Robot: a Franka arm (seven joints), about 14 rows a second.
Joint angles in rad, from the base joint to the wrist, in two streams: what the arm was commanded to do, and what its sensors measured. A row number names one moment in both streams.
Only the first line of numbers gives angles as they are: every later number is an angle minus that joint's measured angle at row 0.
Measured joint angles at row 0: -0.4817 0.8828 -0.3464 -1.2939 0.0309 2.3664 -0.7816
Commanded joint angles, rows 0 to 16: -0.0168 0.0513 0.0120 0.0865 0.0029 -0.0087 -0.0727; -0.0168 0.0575 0.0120 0.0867 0.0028 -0.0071 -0.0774; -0.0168 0.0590 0.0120 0.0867 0.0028 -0.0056 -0.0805; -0.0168 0.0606 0.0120 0.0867 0.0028 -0.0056 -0.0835; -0.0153 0.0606 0.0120 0.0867 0.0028 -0.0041 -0.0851; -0.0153 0.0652 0.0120 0.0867 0.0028 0.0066 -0.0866; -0.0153 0.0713 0.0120 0.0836 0.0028 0.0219 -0.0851; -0.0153 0.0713 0.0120 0.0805 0.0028 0.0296 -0.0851; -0.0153 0.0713 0.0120 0.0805 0.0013 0.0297 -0.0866; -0.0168 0.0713 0.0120 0.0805 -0.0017 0.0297 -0.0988; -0.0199 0.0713 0.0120 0.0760 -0.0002 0.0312 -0.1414; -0.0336 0.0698 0.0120 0.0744 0.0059 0.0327 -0.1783; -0.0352 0.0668 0.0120 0.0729 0.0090 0.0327 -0.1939; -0.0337 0.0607 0.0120 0.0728 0.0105 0.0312 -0.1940; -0.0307 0.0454 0.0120 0.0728 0.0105 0.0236 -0.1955; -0.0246 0.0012 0.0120 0.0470 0.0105 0.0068 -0.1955; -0.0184 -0.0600 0.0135 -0.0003 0.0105 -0.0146 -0.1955
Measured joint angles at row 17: -0.0209 0.0401 0.0028 0.0565 0.0016 0.0254 -0.1687
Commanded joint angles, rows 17 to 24: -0.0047 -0.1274 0.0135 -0.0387 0.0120 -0.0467 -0.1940; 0.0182 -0.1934 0.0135 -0.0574 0.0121 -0.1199 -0.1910; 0.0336 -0.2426 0.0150 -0.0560 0.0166 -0.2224 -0.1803; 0.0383 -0.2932 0.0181 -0.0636 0.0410 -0.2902 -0.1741; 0.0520 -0.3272 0.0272 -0.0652 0.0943 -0.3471 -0.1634; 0.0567 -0.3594 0.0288 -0.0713 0.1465 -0.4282 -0.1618; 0.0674 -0.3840 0.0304 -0.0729 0.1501 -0.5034 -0.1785; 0.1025 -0.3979 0.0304 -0.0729 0.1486 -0.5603 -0.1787
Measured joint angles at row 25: 0.0661 -0.3410 0.0228 -0.0084 0.1262 -0.4929 -0.1687
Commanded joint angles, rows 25 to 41: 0.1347 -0.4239 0.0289 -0.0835 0.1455 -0.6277 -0.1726; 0.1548 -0.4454 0.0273 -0.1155 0.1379 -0.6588 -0.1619; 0.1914 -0.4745 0.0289 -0.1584 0.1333 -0.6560 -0.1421; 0.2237 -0.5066 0.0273 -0.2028 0.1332 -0.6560 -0.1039; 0.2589 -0.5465 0.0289 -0.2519 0.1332 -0.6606 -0.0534; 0.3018 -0.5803 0.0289 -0.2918 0.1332 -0.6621 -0.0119; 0.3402 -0.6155 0.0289 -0.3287 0.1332 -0.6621 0.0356; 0.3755 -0.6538 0.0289 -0.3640 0.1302 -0.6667 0.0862; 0.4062 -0.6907 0.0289 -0.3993 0.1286 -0.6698 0.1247; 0.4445 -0.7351 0.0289 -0.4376 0.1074 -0.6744 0.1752; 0.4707 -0.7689 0.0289 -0.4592 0.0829 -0.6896 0.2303; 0.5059 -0.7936 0.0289 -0.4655 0.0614 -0.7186 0.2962; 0.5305 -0.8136 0.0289 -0.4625 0.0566 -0.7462 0.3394; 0.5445 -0.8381 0.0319 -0.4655 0.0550 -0.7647 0.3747; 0.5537 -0.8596 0.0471 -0.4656 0.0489 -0.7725 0.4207; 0.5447 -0.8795 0.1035 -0.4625 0.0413 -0.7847 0.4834; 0.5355 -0.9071 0.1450 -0.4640 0.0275 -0.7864 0.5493
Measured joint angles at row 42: 0.5400 -0.8364 0.0816 -0.4307 0.0574 -0.7762 0.4393
